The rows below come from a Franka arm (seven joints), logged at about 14 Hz.
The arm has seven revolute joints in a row. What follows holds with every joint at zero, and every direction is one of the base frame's.
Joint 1 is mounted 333 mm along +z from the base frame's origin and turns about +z.
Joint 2 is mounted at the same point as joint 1 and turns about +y.
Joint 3 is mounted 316 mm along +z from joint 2 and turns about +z.
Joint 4 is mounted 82.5 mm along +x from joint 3 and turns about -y.
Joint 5 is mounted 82.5 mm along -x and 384 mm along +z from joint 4 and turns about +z.
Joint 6 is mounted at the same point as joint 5 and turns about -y.
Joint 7 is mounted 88 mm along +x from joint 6 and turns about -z.
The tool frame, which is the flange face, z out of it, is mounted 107 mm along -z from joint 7; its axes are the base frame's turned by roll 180, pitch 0 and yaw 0 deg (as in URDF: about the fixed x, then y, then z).
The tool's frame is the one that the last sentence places.
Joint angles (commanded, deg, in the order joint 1, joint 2, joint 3, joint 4, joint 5, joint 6, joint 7), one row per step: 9.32 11.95 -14.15 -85.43 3.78 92.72 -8.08; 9.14 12.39 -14.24 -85.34 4.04 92.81 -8.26; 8.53 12.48 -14.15 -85.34 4.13 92.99 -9.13; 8.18 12.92 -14.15 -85.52 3.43 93.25 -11.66; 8.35 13.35 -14.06 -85.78 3.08 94.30 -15.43; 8.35 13.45 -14.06 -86.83 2.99 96.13 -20.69; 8.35 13.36 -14.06 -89.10 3.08 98.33 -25.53; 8.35 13.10 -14.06 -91.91 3.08 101.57 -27.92; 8.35 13.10 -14.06 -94.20 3.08 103.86 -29.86; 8.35 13.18 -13.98 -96.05 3.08 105.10 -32.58; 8.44 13.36 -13.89 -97.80 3.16 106.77 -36.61
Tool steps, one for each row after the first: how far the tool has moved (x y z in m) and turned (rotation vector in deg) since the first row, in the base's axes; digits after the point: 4 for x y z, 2 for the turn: 0.0018 -0.0021 -0.0037 0.17 0.23 -0.12; 0.0022 -0.0076 -0.0045 0.31 0.11 0.21; 0.0036 -0.0125 -0.0102 -0.26 0.49 2.46; 0.0069 -0.0105 -0.0155 -0.45 0.13 6.51; 0.0091 -0.0113 -0.0227 -0.31 -0.59 11.72; 0.0089 -0.0122 -0.0373 0.11 -0.68 16.41; 0.0084 -0.0137 -0.0532 0.12 -1.38 18.65; 0.0073 -0.0147 -0.0688 0.21 -1.40 20.47; 0.0050 -0.0146 -0.0832 0.57 -0.76 23.16; 0.0038 -0.0132 -0.0971 0.95 -0.56 27.24
